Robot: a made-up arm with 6 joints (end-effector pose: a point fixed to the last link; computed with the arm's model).
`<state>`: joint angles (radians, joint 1 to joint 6).
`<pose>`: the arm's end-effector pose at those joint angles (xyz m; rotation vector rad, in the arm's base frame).
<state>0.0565 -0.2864 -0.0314 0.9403 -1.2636 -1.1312</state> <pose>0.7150 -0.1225 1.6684 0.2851 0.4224 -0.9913</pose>
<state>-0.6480 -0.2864 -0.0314 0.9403 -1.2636 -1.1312</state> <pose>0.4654 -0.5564 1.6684 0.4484 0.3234 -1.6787</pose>
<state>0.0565 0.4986 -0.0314 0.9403 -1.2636 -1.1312</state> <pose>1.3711 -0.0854 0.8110 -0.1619 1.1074 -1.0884</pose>
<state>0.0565 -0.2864 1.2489 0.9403 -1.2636 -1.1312</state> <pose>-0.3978 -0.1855 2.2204 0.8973 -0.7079 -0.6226</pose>
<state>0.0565 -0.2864 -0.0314 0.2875 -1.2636 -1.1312</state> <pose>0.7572 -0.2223 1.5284 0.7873 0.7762 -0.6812</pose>
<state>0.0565 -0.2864 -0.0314 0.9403 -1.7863 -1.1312</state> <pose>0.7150 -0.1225 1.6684 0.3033 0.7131 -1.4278</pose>
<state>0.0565 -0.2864 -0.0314 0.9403 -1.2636 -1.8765</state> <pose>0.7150 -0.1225 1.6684 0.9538 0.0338 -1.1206</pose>
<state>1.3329 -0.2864 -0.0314 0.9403 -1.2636 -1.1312</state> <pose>0.3247 0.6487 1.6684 -0.0218 0.4894 0.2589</pose>
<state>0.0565 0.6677 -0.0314 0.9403 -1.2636 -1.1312</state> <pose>1.4130 -0.0830 0.5762 -0.2652 1.2529 -1.0952</pose>
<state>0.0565 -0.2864 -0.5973 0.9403 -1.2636 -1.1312</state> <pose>0.8234 -0.1164 1.0973 -0.0318 0.9175 -1.0718</pose>
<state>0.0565 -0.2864 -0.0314 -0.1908 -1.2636 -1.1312</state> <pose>0.7905 -0.2267 1.4020 1.1403 1.0139 -0.4061</pose>
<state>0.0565 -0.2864 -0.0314 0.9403 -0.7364 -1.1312</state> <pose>0.7150 -0.1225 1.6684 0.2555 0.1372 -0.5467</pose>
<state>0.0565 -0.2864 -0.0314 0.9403 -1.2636 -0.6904</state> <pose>0.7150 -0.1225 1.6684 -0.1125 0.6269 -0.8721</pose>
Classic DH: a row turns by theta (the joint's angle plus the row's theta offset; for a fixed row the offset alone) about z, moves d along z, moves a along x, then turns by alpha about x. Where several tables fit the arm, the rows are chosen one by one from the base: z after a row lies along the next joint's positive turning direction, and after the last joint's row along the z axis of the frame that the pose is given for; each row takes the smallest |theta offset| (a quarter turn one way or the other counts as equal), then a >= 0, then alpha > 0; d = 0 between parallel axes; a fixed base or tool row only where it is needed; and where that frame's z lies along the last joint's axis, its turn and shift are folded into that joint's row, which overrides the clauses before.
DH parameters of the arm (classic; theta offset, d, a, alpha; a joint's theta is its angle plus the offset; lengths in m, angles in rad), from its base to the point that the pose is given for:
joint 1: 0 0.446 0 -1.5708
joint 2: -1.5708 0 0.782 3.1416
joint 3: 0 0 0 -1.5708
joint 4: 0 -1.017 0 1.5708
joint 5: 0 0.276 0 -1.5708
joint 6: 1.5708 0 0 1.5708
tool (fixed): -1.5708 0 0 0

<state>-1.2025 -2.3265 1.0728 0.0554 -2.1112 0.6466</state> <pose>-0.8147 1.3456 -0.3643 -1.2223 -0.8078 -1.4366</pose>
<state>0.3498 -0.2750 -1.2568 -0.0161 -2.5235 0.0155</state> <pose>0.4224 -0.1397 0.3505 0.4635 -2.7395 0.0521</pose>
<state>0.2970 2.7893 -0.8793 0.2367 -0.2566 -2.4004</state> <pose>-0.5351 -0.4444 0.1676 1.2613 -1.1872 2.5482</pose>
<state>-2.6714 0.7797 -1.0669 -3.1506 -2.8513 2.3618</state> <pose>-0.1203 -0.3707 0.0229 -0.9194 -1.0938 -1.9234</pose>
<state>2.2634 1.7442 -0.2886 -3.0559 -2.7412 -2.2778</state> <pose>-0.4005 0.0521 -0.5888 0.3455 -1.1455 1.7896</pose>
